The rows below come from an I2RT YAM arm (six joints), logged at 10 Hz.
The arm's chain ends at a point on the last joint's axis. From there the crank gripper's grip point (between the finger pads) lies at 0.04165 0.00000 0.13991 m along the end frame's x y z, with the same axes.
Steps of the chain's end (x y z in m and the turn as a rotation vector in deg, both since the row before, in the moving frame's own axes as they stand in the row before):
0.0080, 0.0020, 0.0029, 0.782, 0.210, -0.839
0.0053, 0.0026, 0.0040, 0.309, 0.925, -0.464
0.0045, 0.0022, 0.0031, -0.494, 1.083, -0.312
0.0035, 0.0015, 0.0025, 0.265, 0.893, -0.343
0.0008, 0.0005, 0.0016, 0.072, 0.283, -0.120
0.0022, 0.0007, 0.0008, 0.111, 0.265, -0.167
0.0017, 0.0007, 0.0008, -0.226, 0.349, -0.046
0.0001, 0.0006, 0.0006, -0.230, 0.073, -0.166
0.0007, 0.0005, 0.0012, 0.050, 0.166, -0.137
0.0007, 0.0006, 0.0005, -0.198, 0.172, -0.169
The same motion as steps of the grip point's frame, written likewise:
0.0085, -0.0005, 0.0027, 0.782, 0.210, -0.839
0.0075, 0.0015, 0.0033, 0.309, 0.925, -0.464
0.0071, 0.0032, 0.0023, -0.494, 1.083, -0.312
0.0057, 0.0006, 0.0018, 0.265, 0.893, -0.343
0.0015, 0.0002, 0.0014, 0.072, 0.283, -0.120
0.0028, 0.0003, 0.0006, 0.111, 0.265, -0.167
0.0026, 0.0012, 0.0005, -0.226, 0.349, -0.046
0.0003, 0.0010, 0.0005, -0.230, 0.073, -0.166
0.0011, 0.0003, 0.0011, 0.050, 0.166, -0.137
0.0011, 0.0010, 0.0004, -0.198, 0.172, -0.169

